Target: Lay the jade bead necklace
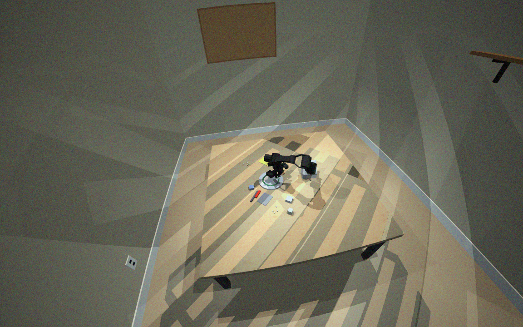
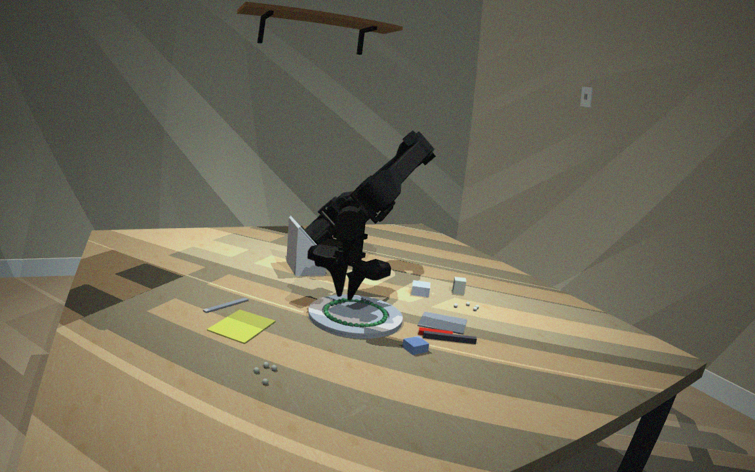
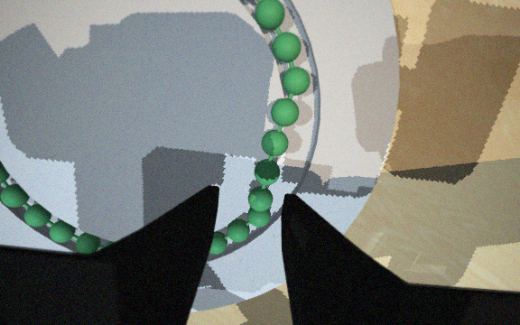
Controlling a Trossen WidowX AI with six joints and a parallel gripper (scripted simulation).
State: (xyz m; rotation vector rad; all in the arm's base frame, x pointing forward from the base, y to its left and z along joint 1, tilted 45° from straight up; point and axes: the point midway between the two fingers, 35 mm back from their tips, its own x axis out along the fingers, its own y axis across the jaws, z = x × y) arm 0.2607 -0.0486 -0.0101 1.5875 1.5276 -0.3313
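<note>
Now: the round grey bead board 50 mm ahead of my gripper tip and 10 mm below it. From my gripper tip the other things lie so: grey plate 150 mm ahead, 160 mm to the left, 20 mm below; blue block 220 mm ahead, 30 mm to the left, 10 mm below; red and black pen 210 mm ahead, 110 mm to the left, 20 mm below.
</note>
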